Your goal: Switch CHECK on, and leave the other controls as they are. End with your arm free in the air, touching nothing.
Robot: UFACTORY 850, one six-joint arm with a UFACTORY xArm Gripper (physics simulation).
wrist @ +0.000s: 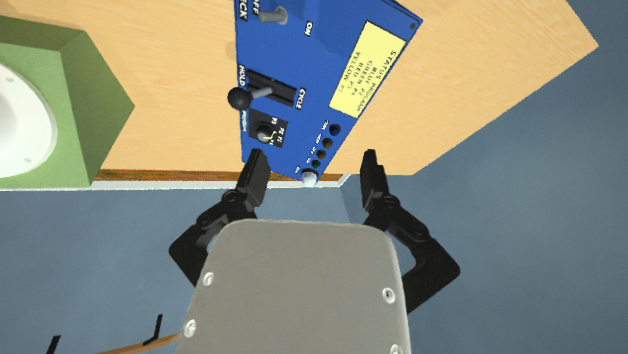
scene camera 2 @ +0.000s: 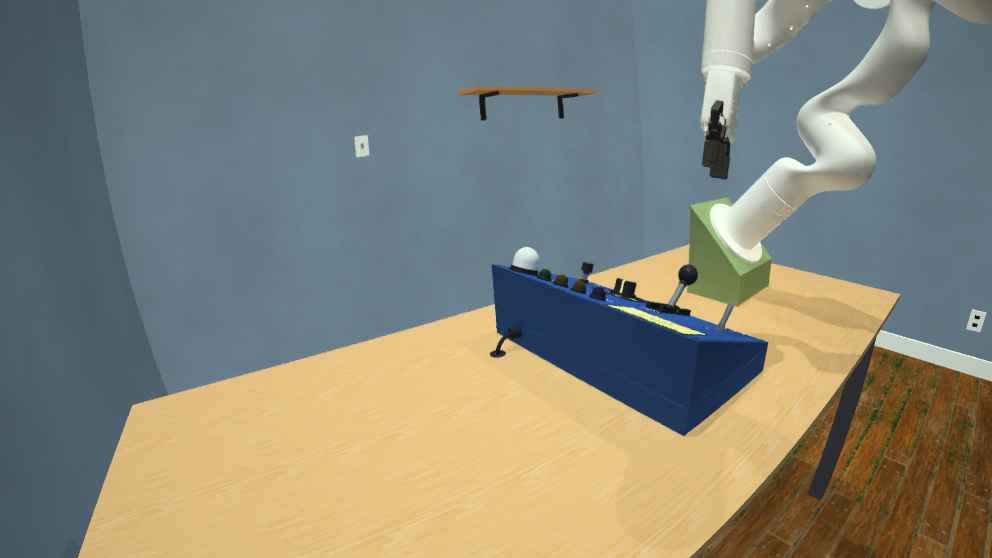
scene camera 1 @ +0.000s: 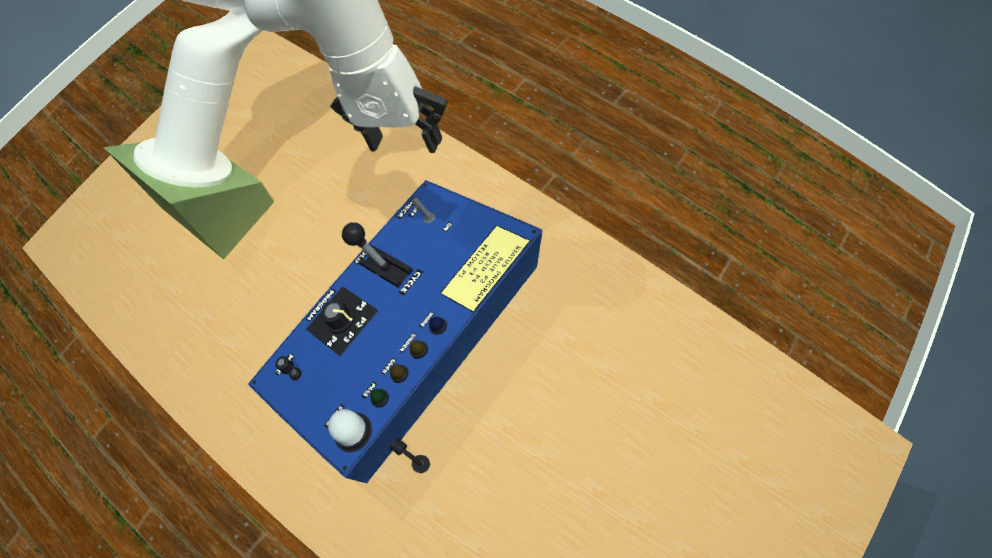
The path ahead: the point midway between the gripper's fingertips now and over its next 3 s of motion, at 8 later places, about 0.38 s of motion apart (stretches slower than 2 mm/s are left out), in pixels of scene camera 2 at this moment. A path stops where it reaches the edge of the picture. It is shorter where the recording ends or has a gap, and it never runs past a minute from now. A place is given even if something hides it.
My gripper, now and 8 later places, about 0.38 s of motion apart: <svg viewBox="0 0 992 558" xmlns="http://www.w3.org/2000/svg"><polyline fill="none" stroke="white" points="715,173 693,214 677,239 682,243 716,238 713,254 726,269 738,281 733,303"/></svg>
